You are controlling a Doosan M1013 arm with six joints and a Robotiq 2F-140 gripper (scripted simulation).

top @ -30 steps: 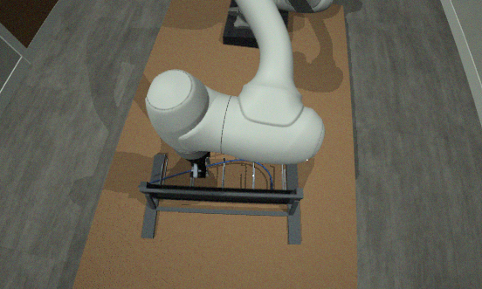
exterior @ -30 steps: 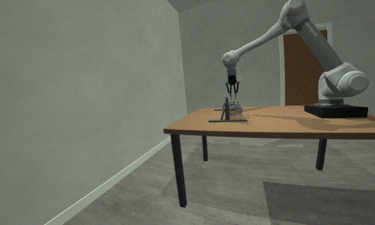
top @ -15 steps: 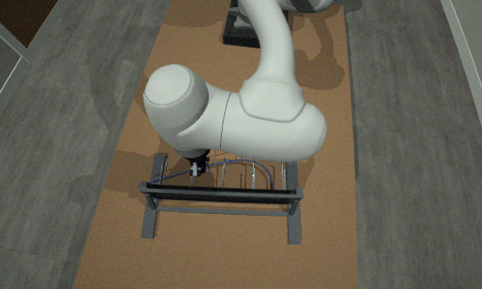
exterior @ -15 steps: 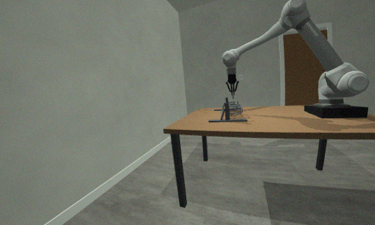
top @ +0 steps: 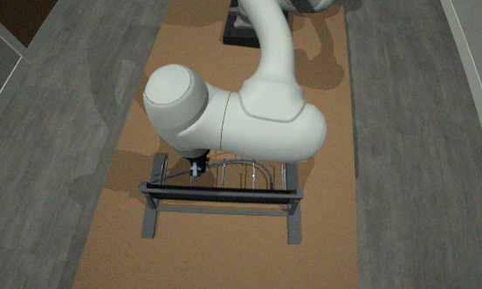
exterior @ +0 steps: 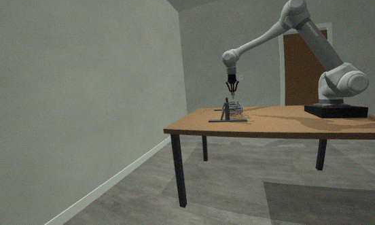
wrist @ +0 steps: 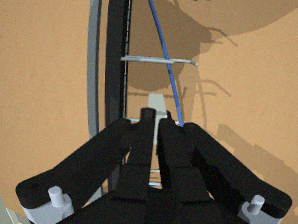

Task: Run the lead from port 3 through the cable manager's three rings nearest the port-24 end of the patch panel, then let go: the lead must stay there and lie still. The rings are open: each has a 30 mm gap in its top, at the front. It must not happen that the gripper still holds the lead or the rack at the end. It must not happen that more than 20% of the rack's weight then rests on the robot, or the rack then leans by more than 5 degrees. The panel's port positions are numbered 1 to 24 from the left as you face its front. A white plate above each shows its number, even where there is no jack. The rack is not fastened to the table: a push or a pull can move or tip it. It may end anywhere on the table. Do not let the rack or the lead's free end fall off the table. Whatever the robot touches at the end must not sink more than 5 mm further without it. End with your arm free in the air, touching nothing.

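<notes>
My hand is 110 mm above the dark grey rack, 60 mm to the right of it and 50 mm short of it.
</notes>
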